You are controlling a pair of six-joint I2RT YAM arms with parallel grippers.
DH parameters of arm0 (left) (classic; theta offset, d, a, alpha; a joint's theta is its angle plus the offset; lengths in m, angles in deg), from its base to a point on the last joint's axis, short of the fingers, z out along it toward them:
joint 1: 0 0.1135 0.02 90
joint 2: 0 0 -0.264 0
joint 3: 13.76 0 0.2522 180
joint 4: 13.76 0 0.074 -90
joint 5: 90 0 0 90
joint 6: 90 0.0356 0 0
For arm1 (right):
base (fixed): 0 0 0 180
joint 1: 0 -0.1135 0.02 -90
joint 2: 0 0 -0.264 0
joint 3: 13.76 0 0.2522 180
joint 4: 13.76 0 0.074 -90
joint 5: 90 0 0 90
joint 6: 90 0.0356 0 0
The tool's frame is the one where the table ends.
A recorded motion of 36 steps. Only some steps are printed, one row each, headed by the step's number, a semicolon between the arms.
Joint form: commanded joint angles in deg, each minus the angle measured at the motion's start. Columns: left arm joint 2, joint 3, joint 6, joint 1, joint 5, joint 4; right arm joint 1, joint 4, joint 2, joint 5, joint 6, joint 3.
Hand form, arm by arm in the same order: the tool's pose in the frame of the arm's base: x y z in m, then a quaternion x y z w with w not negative. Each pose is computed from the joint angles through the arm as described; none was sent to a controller.
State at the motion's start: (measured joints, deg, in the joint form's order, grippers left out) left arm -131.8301 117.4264 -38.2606 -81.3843 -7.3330 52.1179; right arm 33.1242 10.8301 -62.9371 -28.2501 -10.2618 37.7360
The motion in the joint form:
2: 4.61 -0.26 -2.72 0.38 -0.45 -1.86; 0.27 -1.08 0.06 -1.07 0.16 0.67
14: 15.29 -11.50 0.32 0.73 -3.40 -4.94; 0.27 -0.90 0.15 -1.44 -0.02 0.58
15: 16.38 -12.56 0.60 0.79 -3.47 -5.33; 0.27 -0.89 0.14 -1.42 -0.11 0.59
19: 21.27 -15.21 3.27 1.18 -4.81 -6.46; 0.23 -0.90 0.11 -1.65 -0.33 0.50
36: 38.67 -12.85 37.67 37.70 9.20 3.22; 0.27 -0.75 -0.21 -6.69 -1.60 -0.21
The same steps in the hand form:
2: 0.0807 -0.4788 0.2451 0.31369 0.91212 -0.19173 0.18132; 0.2052 -0.1144 0.2425 0.05667 0.86137 0.04009 0.50321
14: 0.0793 -0.4408 0.2713 0.32419 0.90031 -0.19158 0.21827; 0.2048 -0.1139 0.2421 0.05423 0.86166 0.04268 0.50277
15: 0.0791 -0.4370 0.2741 0.32506 0.89887 -0.19367 0.22104; 0.2048 -0.1139 0.2421 0.05366 0.86176 0.04217 0.50270
19: 0.0802 -0.4202 0.2965 0.33337 0.88562 -0.20553 0.24959; 0.2048 -0.1136 0.2415 0.05103 0.86200 0.04348 0.50246
36: 0.2463 -0.2369 0.4084 0.34385 0.85347 -0.16134 0.35681; 0.2044 -0.1103 0.2370 0.02398 0.85943 0.07910 0.50454

